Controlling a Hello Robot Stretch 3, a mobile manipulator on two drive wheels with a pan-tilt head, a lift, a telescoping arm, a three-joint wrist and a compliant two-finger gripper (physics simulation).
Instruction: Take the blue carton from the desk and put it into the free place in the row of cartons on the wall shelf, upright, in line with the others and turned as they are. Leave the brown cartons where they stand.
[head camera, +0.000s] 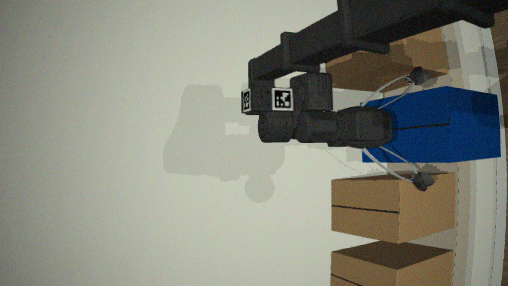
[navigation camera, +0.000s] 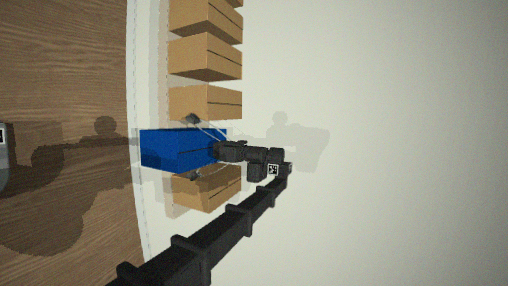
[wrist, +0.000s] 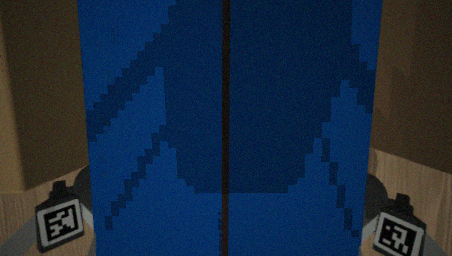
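Frame: origin at the robot's base, x ahead, y left, z up, level; centimetres.
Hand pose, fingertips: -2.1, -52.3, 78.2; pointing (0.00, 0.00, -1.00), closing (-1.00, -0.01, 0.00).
Note:
After its pixels a point has its place, as x, y, z.
The blue carton (head camera: 420, 145) @(0.9, -48.8, 85.0) (navigation camera: 160, 145) @(-0.8, -41.7, 77.5) (wrist: 135, 190) is upright, with its dark stripe running between my fingers. My gripper (head camera: 421, 128) @(-2.1, -52.3, 78.2) (navigation camera: 194, 147) @(-2.1, -52.3, 78.2) (wrist: 228, 188) @(-2.1, -52.3, 78.2) points down and is shut on its two sides. The carton is at the gap in the row, between one brown carton (head camera: 370, 205) @(12.7, -63.3, 85.1) (navigation camera: 190, 102) @(13.1, -53.9, 78.0) (wrist: 55, 100) and another (head camera: 355, 70) @(-14.6, -67.7, 85.1) (navigation camera: 192, 192) @(-19.3, -55.5, 77.8) (wrist: 415, 100). In the head and navigation views it reaches farther toward the room than its neighbours, past the front of the wall shelf (head camera: 461, 210) @(15.3, -53.0, 65.7) (navigation camera: 172, 210) @(-29.3, -55.6, 66.7). Its underside and any contact with the shelf are hidden.
More brown cartons (head camera: 360, 275) @(28.4, -64.9, 85.1) (navigation camera: 187, 57) @(28.6, -52.7, 76.8) continue the row on one side. The arm (head camera: 320, 42) @(-9.6, -35.9, 112.1) (navigation camera: 210, 237) @(-8.5, -21.1, 111.2) reaches in beside the end carton and partly covers it in the head view. The wall (head camera: 100, 225) @(16.1, -78.9, 136.5) (navigation camera: 410, 150) @(0.1, -79.8, 150.8) is behind the shelf, and wooden floor (navigation camera: 60, 75) @(28.8, -39.9, 0.1) shows below.

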